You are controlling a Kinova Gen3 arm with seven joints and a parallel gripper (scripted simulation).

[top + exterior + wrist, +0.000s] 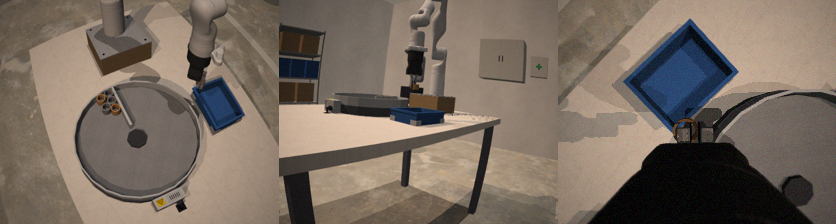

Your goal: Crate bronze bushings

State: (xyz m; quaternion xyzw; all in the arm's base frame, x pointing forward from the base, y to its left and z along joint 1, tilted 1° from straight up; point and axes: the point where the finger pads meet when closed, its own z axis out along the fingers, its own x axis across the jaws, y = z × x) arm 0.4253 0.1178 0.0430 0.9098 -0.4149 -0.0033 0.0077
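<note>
Right now the blue crate is 130 mm below my hand, 80 mm to the left of it and 50 mm ahead of it. From my hand the other things lie so: round grey turning table 260 mm to the right, 100 mm below, 30 mm ahead.
</note>
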